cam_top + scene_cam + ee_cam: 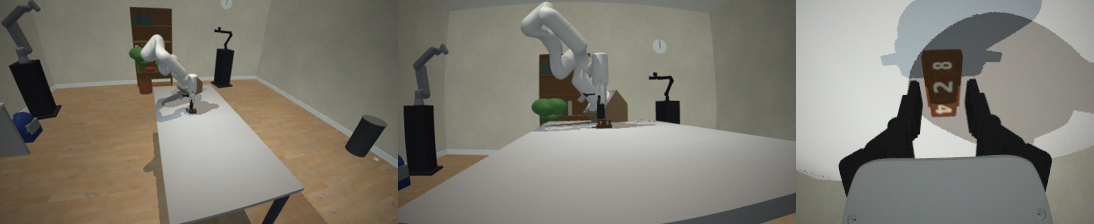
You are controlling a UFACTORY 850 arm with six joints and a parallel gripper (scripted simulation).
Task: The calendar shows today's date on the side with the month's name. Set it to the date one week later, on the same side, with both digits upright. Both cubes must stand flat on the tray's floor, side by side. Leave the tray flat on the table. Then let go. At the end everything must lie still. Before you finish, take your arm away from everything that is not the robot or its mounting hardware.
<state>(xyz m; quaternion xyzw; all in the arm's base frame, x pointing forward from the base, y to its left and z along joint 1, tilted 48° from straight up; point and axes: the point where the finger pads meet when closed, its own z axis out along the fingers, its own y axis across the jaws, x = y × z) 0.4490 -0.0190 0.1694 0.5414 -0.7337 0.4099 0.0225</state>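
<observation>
Right now my hand is 40 mm above the brown cube. Also, from my hand: tray 10 mm ahead, 20 mm to the left, 60 mm below.
</observation>
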